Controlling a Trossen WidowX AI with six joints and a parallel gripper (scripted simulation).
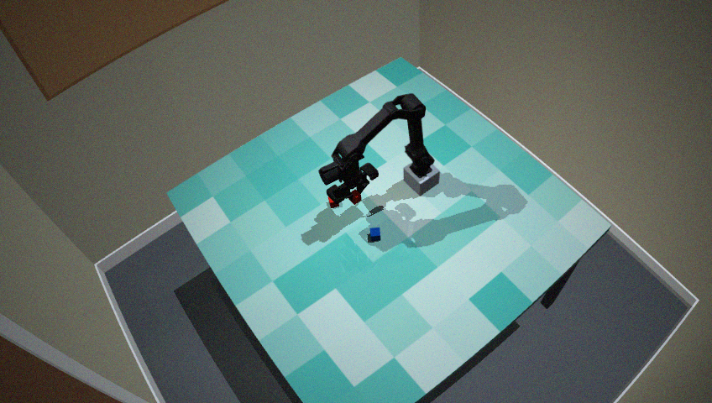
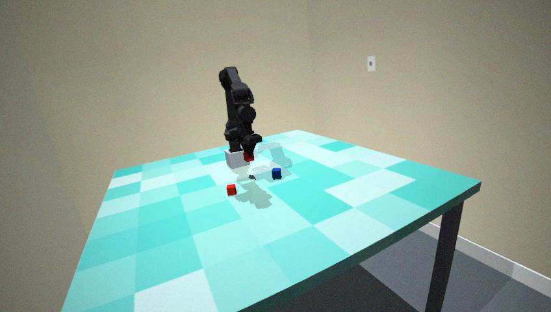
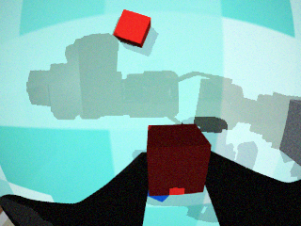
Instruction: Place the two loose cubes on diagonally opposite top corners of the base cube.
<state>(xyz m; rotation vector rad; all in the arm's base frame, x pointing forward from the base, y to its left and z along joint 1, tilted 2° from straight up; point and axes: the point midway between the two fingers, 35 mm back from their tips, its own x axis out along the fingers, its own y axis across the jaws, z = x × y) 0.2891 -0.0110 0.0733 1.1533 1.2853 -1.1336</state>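
The blue cube lies 11 cm to the left of my gripper tip and 10 cm below it.
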